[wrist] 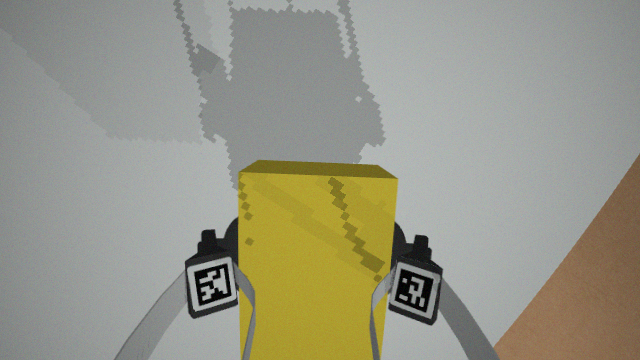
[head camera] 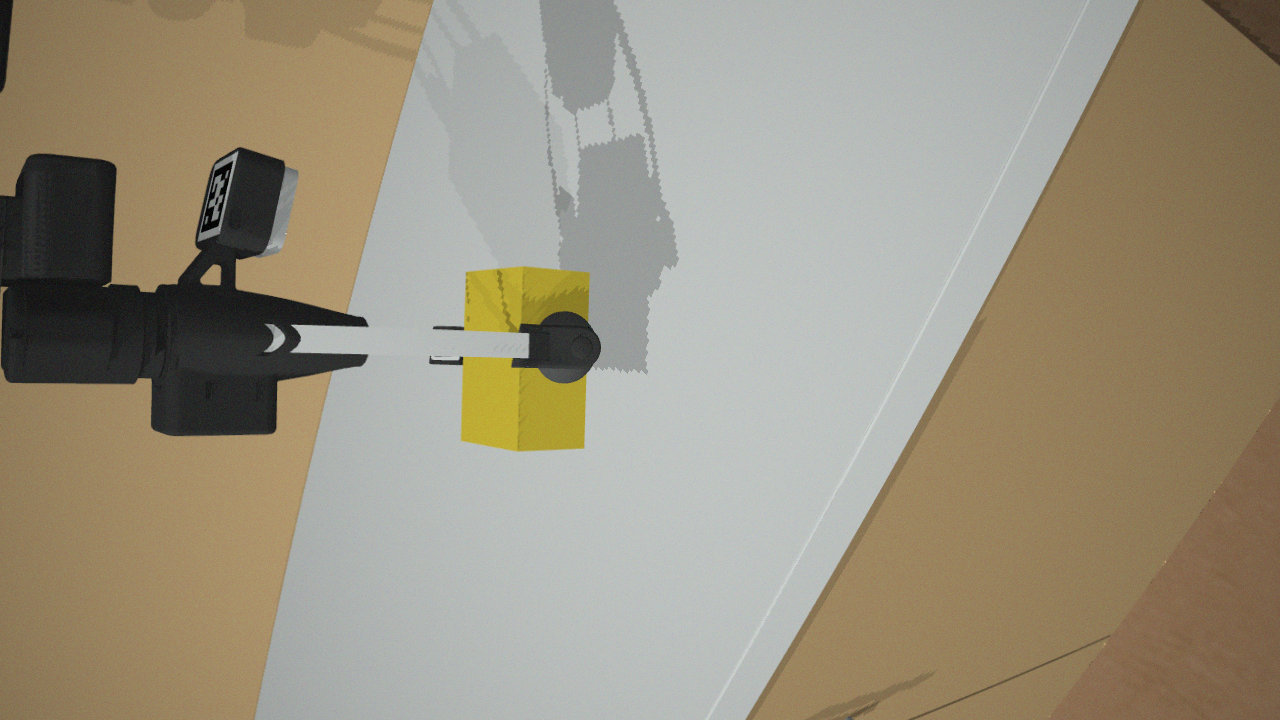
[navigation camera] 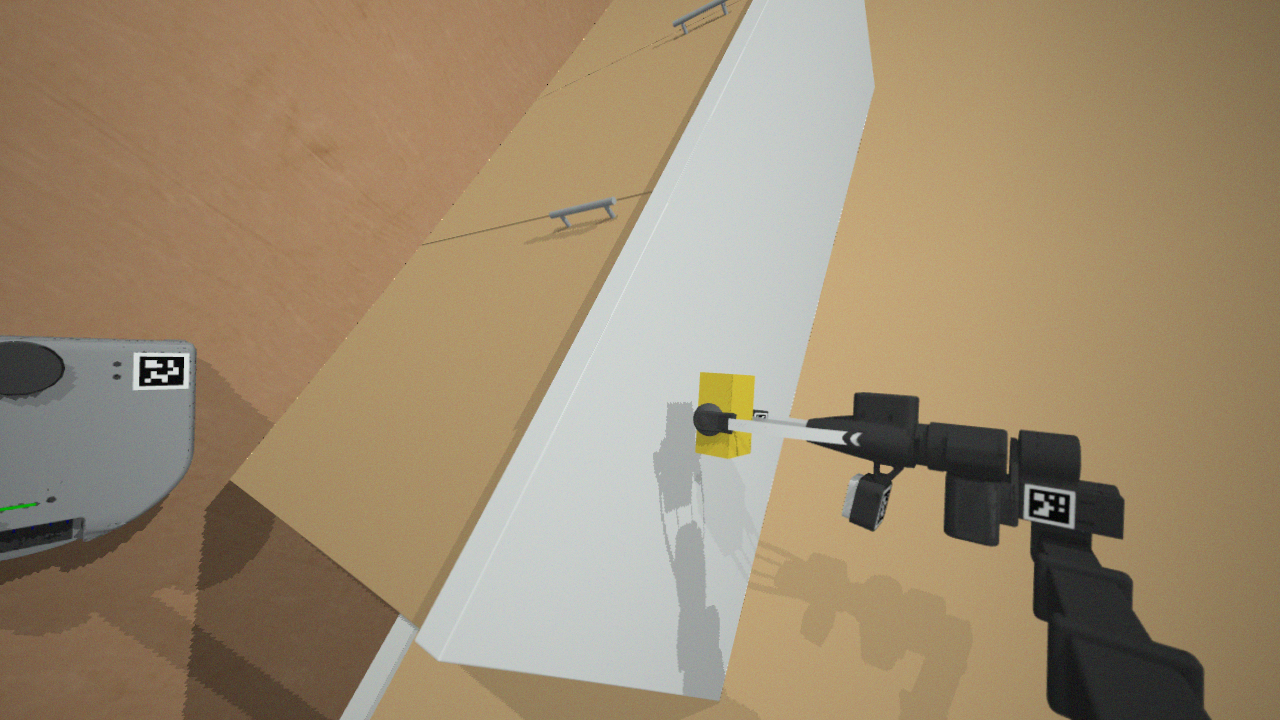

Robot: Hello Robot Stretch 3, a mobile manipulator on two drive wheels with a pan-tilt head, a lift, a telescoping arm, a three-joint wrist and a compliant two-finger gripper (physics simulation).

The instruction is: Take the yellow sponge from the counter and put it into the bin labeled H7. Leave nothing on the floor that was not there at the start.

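Observation:
The yellow sponge is an upright-looking block between the two fingertips. My gripper is shut on it, with the pads pressed against its two opposite sides. The sponge hangs a little above the pale grey counter, and its shadow is set off to one side. In the head view the far finger is mostly hidden behind the sponge. The bin labeled H7 does not show in these views.
A tan cabinet front with bar handles drops from the counter's edge to the brown floor. A tan wall borders the counter's other side. My grey base stands beyond the cabinet front.

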